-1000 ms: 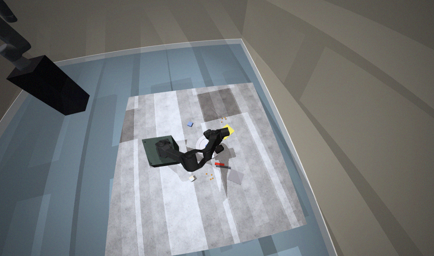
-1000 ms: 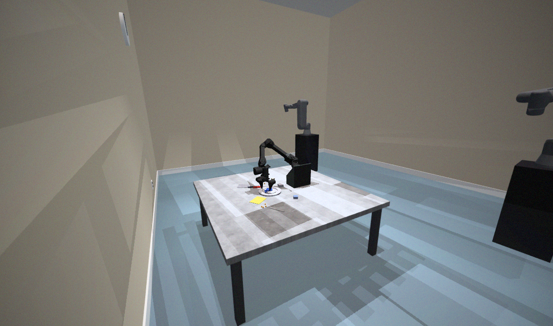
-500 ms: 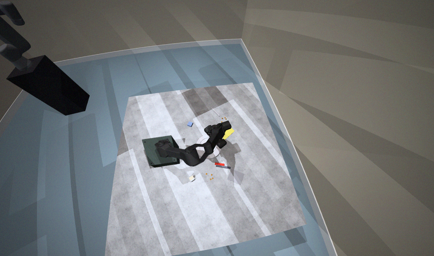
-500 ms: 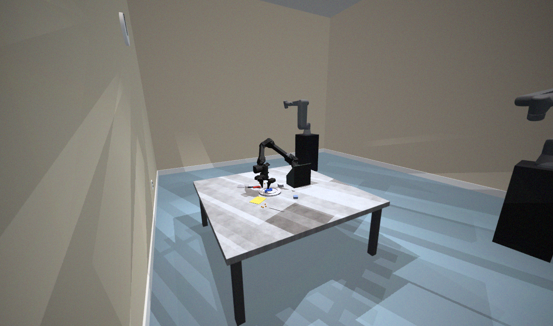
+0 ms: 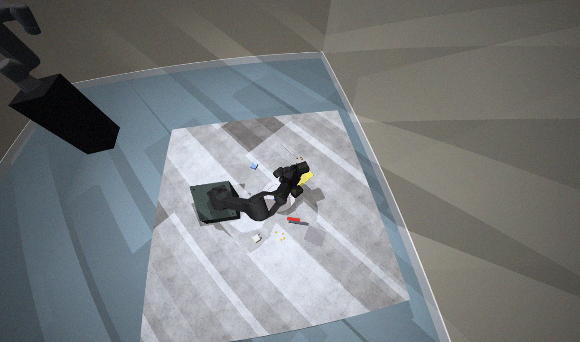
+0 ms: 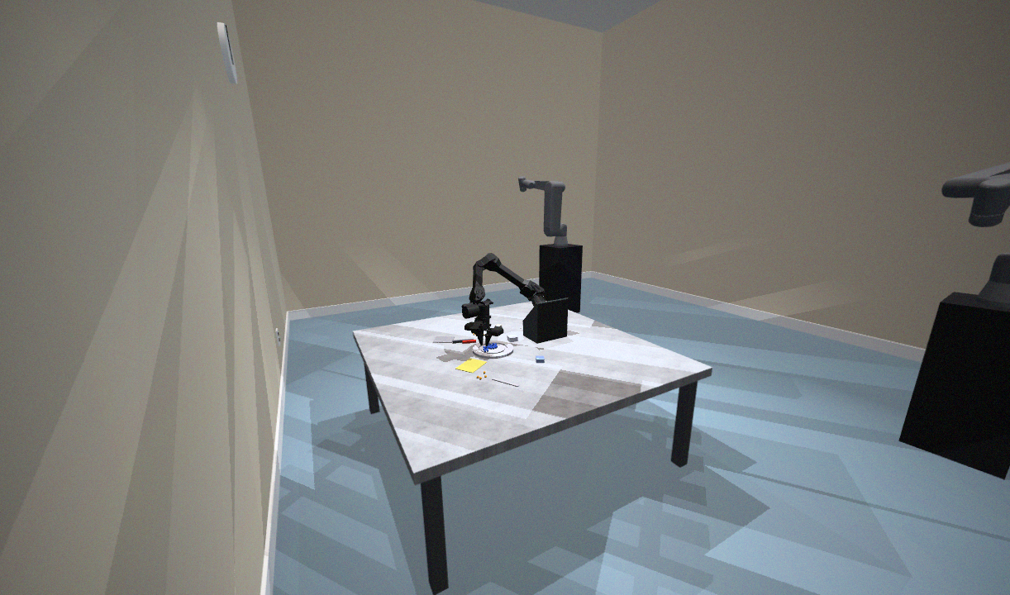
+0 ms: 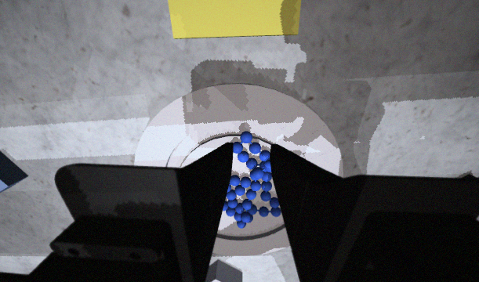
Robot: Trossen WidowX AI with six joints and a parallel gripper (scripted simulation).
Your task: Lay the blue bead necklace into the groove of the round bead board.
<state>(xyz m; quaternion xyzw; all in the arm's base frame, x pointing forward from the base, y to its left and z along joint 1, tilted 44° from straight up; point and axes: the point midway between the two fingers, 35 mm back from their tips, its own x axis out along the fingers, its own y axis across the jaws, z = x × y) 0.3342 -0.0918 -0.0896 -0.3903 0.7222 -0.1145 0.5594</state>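
The round white bead board is 6 cm behind my gripper tip, 3 cm below it and 2 cm to the right of it. From my gripper tip the other things lie so: blue block: 21 cm to the left, 17 cm behind, 3 cm below; yellow sheet: 11 cm ahead, 7 cm to the left, 4 cm below; grey tool: 19 cm to the right, 4 cm below.
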